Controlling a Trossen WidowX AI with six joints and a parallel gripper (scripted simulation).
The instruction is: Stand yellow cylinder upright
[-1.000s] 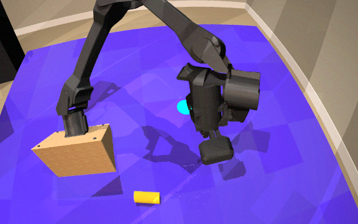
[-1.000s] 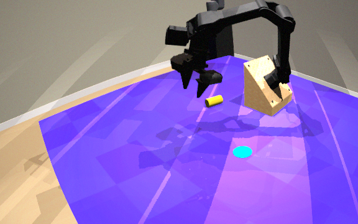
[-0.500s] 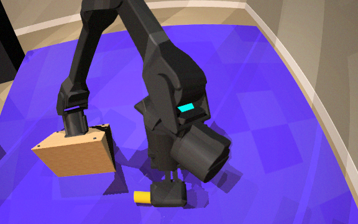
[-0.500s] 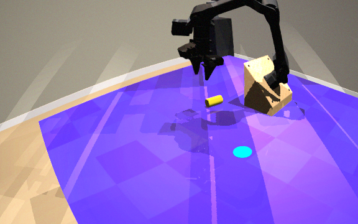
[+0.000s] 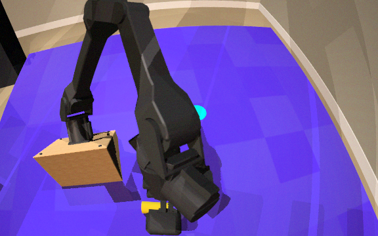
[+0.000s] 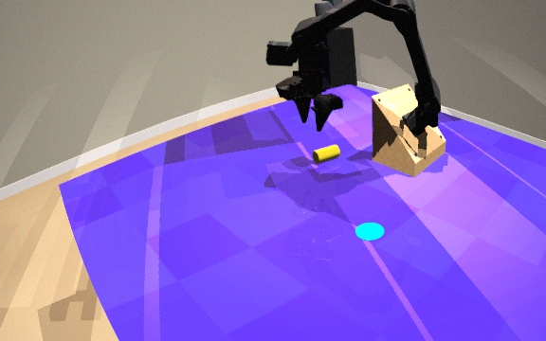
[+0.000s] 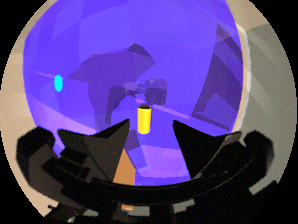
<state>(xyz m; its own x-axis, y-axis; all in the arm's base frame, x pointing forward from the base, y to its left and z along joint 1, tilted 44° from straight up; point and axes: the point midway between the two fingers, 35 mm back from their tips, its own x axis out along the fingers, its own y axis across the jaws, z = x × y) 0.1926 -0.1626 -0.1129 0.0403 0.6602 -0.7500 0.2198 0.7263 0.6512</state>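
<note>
Now: the yellow cylinder 30 mm behind my gripper tip, 20 mm to the left of it and 80 mm below it. From my gripper tip the other things lie so: cyan circle: 150 mm ahead, 300 mm to the left, 90 mm below.
</note>
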